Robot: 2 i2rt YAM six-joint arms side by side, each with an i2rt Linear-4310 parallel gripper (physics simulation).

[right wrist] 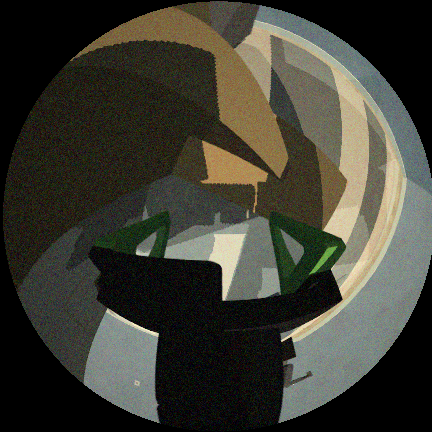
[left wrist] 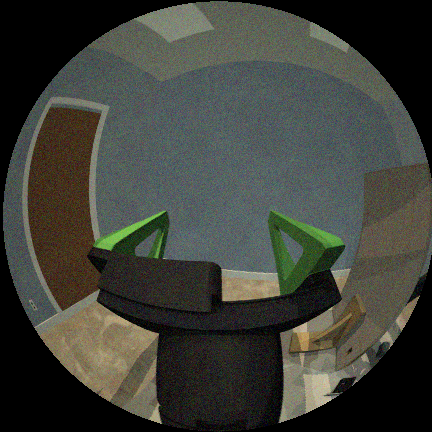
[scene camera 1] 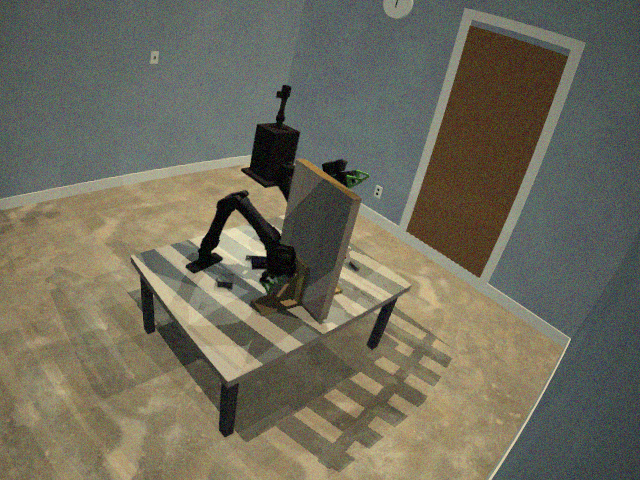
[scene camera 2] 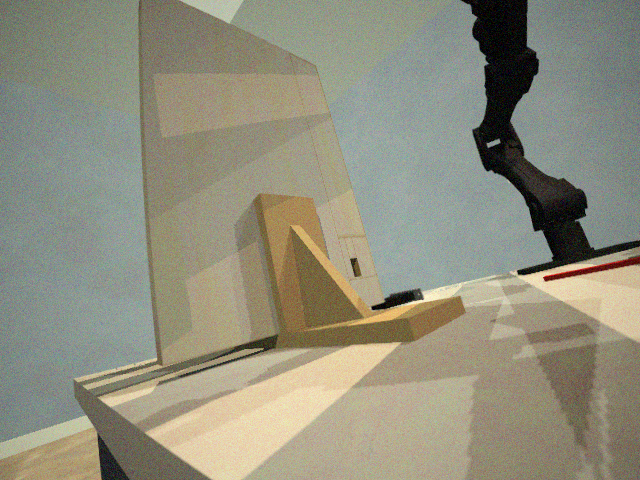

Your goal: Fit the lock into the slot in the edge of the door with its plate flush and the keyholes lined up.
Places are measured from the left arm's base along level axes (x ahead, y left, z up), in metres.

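Where they show: left gripper, fingertip midpoint: (left wrist: 218,215) (scene camera 1: 365,178); right gripper, fingertip midpoint: (right wrist: 219,216) (scene camera 1: 274,289); left arm's base, link origin: (scene camera 2: 575,261); right arm's base, link origin: (scene camera 1: 204,263).
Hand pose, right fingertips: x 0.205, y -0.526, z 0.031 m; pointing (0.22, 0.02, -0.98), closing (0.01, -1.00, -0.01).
Observation:
Things, the pixels of their top centre, and the offset from my right fingertips. "spot": a spot on its surface instead. Level surfaces: height alone.
- small rectangular hole, surface spot: (scene camera 2: 355,267) spot: dx -0.025, dy +0.134, dz +0.064 m
- dark low block, top centre: (scene camera 1: 225,277) dx -0.211, dy -0.101, dz +0.005 m
- striped table, surface height: dz -0.031 m
- red strip, top centre: (scene camera 2: 631,259) dx +0.070, dy +0.478, dz -0.025 m
The grey upright door (scene camera 1: 320,232) (scene camera 2: 217,160) (left wrist: 395,240) stands on the table; a small rectangular hole (scene camera 2: 355,267) shows low in its face. A dark low block (scene camera 1: 224,284) lies left of the door in scene camera 1. Another dark low object (scene camera 1: 354,265) (scene camera 2: 405,297) (left wrist: 345,385) lies beyond the door's wooden foot. I cannot tell surely which is the lock. My right gripper (scene camera 1: 272,283) (right wrist: 219,216) is open and empty, low beside the door's wooden foot. My left gripper (scene camera 1: 359,178) (left wrist: 218,215) is open and empty, high on the door's other side.
Wooden feet (scene camera 1: 266,304) (scene camera 2: 413,322) (left wrist: 305,342) (right wrist: 250,85) brace the door on both sides. The striped table (scene camera 1: 248,361) (scene camera 2: 310,413) carries them. A black pedestal (scene camera 1: 273,149) stands behind. A red strip (scene camera 2: 594,268) lies near the left arm's base.

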